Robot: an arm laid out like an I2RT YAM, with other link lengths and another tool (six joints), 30 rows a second.
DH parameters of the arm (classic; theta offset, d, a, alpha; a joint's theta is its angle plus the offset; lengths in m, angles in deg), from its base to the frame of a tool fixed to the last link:
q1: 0 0.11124 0.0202 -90
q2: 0 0 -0.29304 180
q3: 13.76 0 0.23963 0
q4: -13.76 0.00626 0.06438 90
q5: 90 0.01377 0 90
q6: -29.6 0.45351 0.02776 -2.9
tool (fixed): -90 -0.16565 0 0
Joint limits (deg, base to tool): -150..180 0..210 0..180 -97..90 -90..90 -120..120
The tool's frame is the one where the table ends.
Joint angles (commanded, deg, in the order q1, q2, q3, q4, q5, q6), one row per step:
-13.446 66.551 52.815 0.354 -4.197 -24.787
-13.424 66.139 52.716 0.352 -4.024 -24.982
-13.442 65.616 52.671 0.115 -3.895 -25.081
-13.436 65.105 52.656 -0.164 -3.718 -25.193
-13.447 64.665 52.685 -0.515 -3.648 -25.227
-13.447 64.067 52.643 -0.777 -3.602 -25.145
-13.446 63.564 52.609 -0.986 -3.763 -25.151
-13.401 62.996 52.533 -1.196 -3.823 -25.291
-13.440 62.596 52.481 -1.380 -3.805 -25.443
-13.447 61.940 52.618 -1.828 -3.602 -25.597
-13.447 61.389 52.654 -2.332 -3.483 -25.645
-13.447 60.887 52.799 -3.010 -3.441 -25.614
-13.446 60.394 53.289 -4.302 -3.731 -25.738
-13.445 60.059 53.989 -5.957 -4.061 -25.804
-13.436 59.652 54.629 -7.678 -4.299 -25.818
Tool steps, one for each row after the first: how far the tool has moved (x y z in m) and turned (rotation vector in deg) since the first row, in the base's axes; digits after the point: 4 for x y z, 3 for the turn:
-0.0016 -0.0002 0.0024 -0.298 -0.263 -0.102
-0.0039 -0.0004 0.0047 -0.478 -0.475 -0.224
-0.0062 -0.0007 0.0071 -0.674 -0.658 -0.366
-0.0082 -0.0007 0.0088 -0.749 -0.764 -0.438
-0.0107 -0.0004 0.0115 -0.747 -1.061 -0.502
-0.0126 0.0009 0.0139 -0.778 -1.322 -0.344
-0.0148 0.0022 0.0164 -0.964 -1.577 -0.211
-0.0165 0.0023 0.0180 -1.153 -1.712 -0.236
-0.0195 0.0020 0.0218 -1.423 -2.011 -0.411
-0.0222 0.0020 0.0235 -1.513 -2.078 -0.518
-0.0247 0.0024 0.0247 -1.484 -2.050 -0.565
-0.0272 0.0046 0.0257 -1.473 -1.746 -0.252
-0.0295 0.0069 0.0254 -1.324 -1.152 0.091
-0.0323 0.0088 0.0246 -1.128 -0.509 0.341

